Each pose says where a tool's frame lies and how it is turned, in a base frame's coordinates. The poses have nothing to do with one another.
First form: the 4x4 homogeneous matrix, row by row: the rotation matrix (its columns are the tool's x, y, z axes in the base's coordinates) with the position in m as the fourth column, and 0 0 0 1 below. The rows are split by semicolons.
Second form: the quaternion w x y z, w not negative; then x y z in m. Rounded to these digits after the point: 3 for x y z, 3 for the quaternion. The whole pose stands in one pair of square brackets.
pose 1, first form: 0.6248 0.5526 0.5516 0.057; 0.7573 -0.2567 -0.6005 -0.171; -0.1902 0.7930 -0.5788 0.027; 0 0 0 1
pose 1, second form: [0.444 0.784 0.418 0.115 0.057 -0.171 0.027]
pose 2, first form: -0.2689 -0.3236 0.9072 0.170; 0.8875 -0.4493 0.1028 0.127; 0.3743 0.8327 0.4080 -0.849; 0 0 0 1
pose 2, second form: [0.415 0.439 0.321 0.729 0.170 0.127 -0.849]
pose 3, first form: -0.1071 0.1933 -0.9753 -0.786; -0.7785 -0.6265 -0.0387 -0.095; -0.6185 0.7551 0.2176 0.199; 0 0 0 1
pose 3, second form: [0.348 0.570 -0.256 -0.698 -0.786 -0.095 0.199]
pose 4, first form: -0.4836 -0.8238 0.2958 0.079; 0.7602 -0.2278 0.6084 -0.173; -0.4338 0.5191 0.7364 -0.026; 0 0 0 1
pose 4, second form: [0.506 -0.044 0.360 0.782 0.079 -0.173 -0.026]
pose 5, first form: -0.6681 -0.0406 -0.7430 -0.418; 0.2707 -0.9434 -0.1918 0.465; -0.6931 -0.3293 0.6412 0.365; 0 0 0 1
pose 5, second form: [0.086 -0.398 -0.144 0.902 -0.418 0.465 0.365]
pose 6, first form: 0.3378 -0.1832 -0.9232 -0.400; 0.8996 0.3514 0.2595 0.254; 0.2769 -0.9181 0.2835 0.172; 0 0 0 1
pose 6, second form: [0.702 -0.419 -0.427 0.385 -0.400 0.254 0.172]
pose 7, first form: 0.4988 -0.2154 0.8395 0.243; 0.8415 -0.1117 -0.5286 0.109; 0.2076 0.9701 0.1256 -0.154; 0 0 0 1
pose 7, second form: [0.615 0.609 0.257 0.430 0.243 0.109 -0.154]
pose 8, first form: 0.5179 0.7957 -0.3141 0.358; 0.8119 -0.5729 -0.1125 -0.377; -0.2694 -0.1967 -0.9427 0.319; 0 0 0 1
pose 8, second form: [0.024 -0.871 -0.461 0.168 0.358 -0.377 0.319]
